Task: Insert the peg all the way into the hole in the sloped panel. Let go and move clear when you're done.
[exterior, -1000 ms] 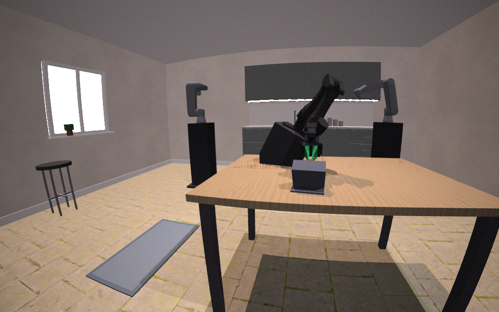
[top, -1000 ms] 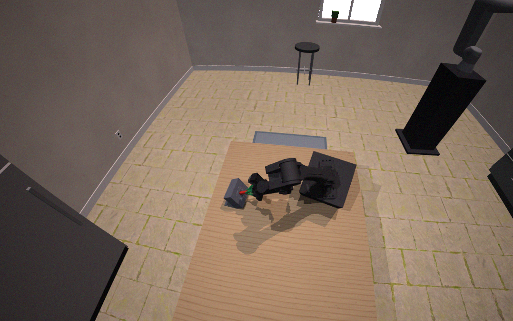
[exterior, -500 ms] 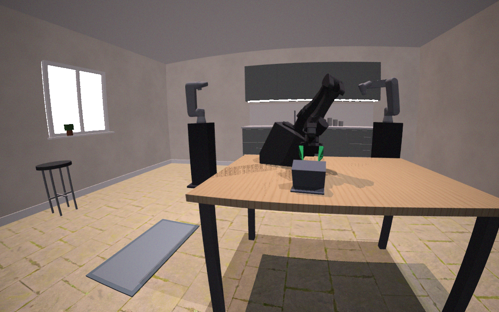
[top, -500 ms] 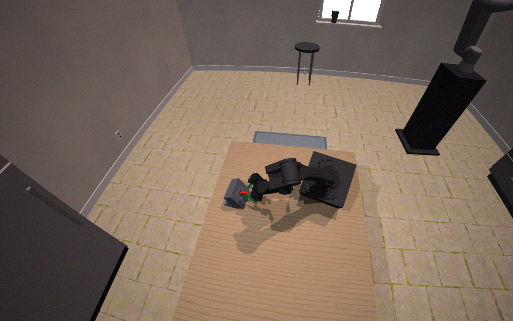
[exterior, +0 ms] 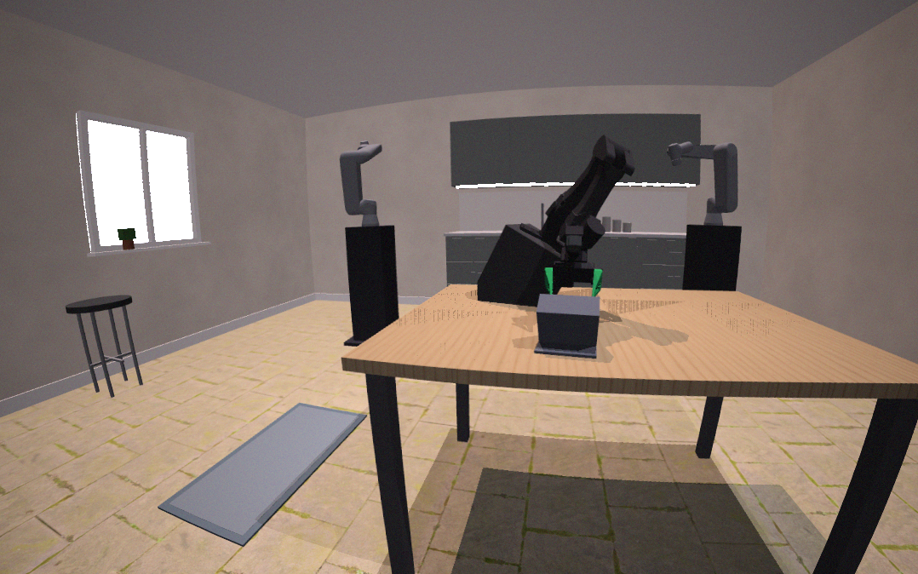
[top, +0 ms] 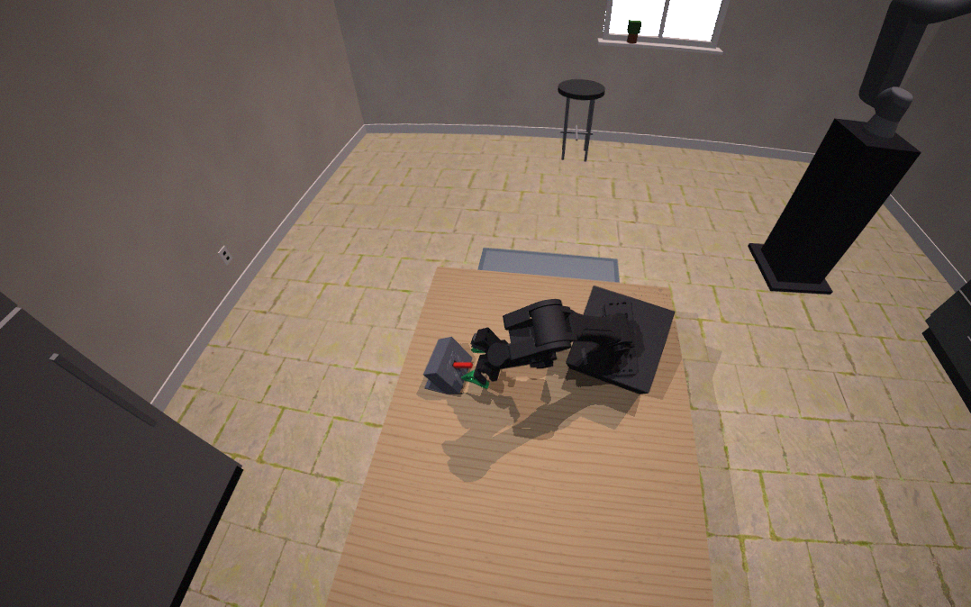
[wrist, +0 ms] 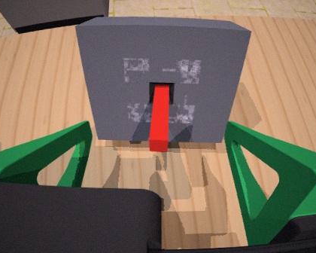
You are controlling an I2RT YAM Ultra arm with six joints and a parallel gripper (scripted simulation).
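Right now my hand is 3 cm short of the red peg, 1 cm to the left of it and 2 cm above it.
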